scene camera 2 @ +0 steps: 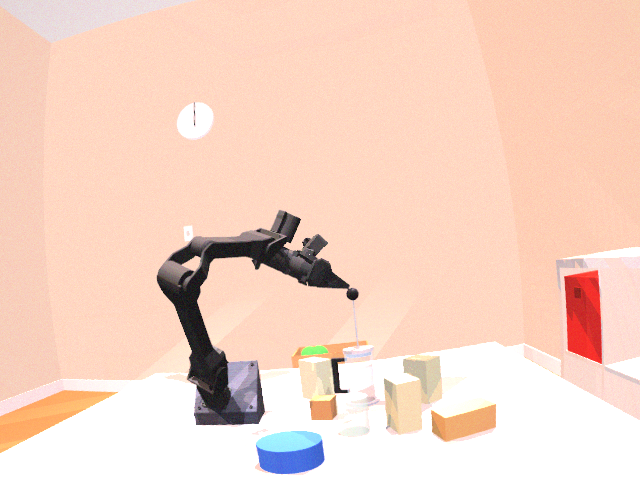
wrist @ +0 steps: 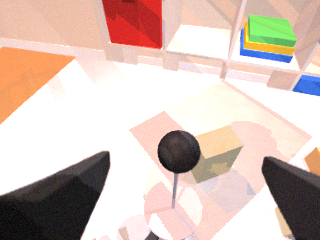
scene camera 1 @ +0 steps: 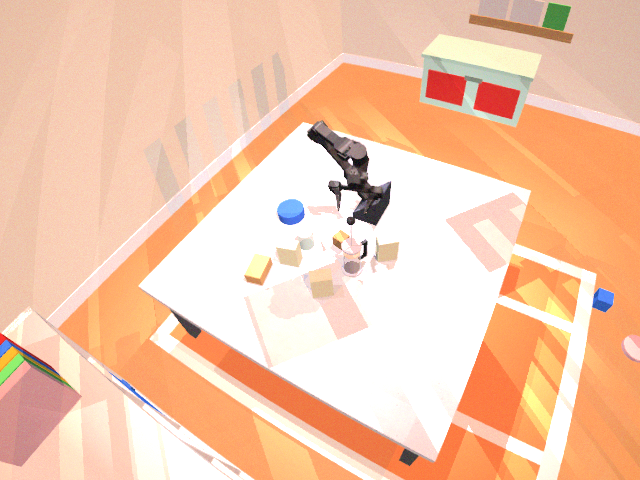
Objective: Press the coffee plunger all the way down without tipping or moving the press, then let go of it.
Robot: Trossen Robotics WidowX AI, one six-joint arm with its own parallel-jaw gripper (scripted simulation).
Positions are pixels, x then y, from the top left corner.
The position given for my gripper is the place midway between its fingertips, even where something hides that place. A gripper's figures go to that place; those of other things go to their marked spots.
Labels:
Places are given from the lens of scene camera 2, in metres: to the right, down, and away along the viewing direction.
my gripper (scene camera 2: 344, 286): 0.06, 0.11, 1.20
coffee press (scene camera 2: 359, 363): 0.09, 0.29, 1.16
small glass cup (scene camera 2: 353, 415): 0.07, 0.35, 0.93
The marked spots on the coffee press and the small glass cup are 0.23 m apart.

